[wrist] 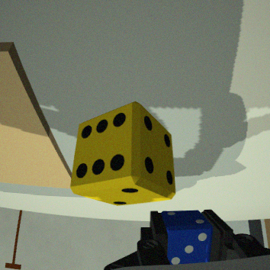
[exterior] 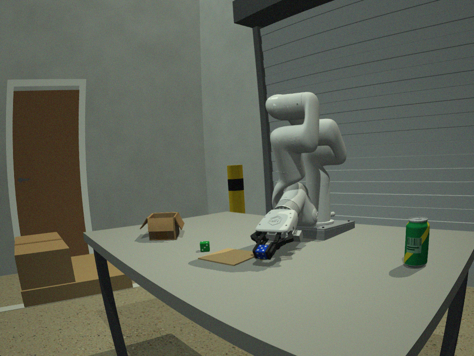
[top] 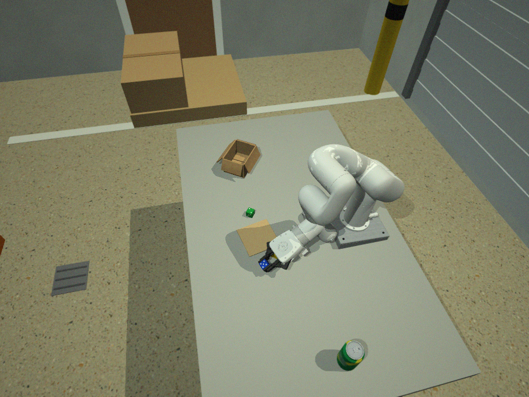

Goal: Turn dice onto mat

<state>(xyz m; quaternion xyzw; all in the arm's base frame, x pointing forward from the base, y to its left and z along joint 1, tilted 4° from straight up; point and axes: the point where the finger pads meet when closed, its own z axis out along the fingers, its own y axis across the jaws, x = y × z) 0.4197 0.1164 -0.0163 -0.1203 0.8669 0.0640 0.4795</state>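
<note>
Now: the yellow die 50 mm behind my hand, 50 mm to the right of it and 30 mm below it. Round my hand: green die 270 mm to the right, 30 mm below; cardboard mat 10 mm behind, 150 mm to the right, 40 mm below; blue die 10 mm ahead.
</note>
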